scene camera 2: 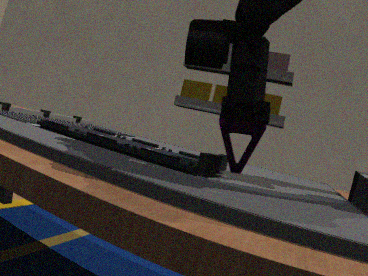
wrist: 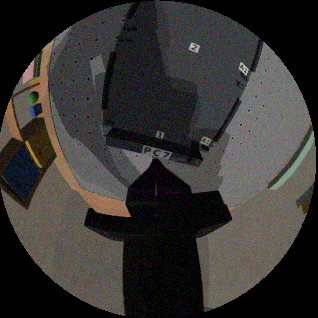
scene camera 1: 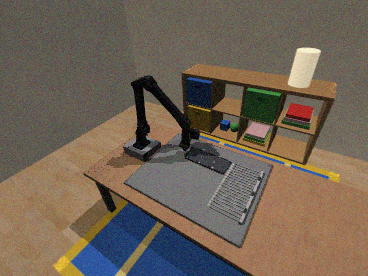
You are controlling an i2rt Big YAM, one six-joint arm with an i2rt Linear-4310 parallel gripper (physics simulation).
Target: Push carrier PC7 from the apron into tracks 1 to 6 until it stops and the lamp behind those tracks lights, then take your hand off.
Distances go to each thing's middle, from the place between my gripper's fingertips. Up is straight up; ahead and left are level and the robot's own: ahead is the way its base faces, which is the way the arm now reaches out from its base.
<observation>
Now: the carrier PC7 [scene camera 2: 185, 162] 19 cm ahead of my hand and 1 cm above it.
</observation>
